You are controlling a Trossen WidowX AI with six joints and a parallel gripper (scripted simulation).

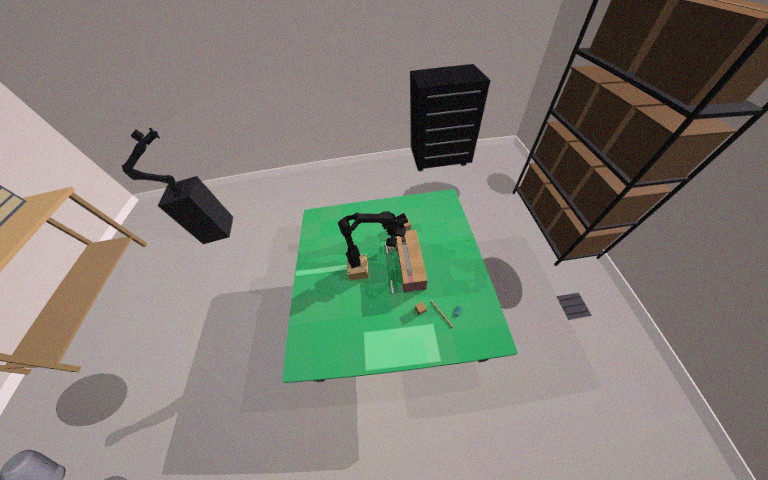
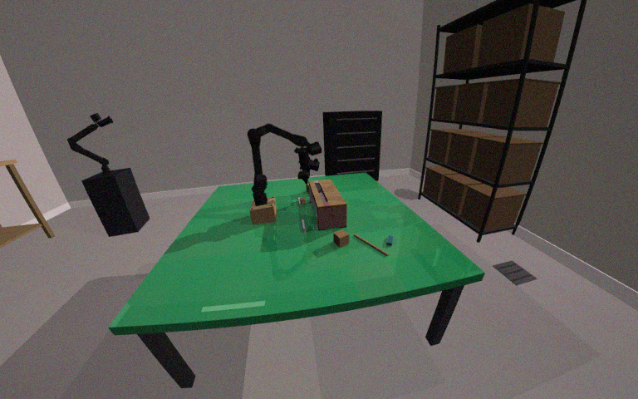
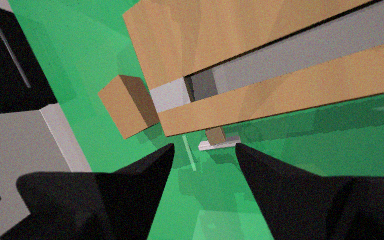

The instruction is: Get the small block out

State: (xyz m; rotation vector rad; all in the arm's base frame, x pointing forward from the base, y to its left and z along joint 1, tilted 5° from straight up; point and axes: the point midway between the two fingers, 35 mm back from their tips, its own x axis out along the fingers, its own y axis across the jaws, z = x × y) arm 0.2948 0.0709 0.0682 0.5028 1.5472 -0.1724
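My gripper tip is now 13 cm above the tan block, 3 cm past it and 2 cm to the right of it. Also, from my gripper tip: brown cube (46 cm to the right, 13 cm below, 3 cm ahead); long wooden box (14 cm to the right, 9 cm below, 2 cm ahead); tan box (18 cm to the left, 12 cm below, 10 cm ahead).
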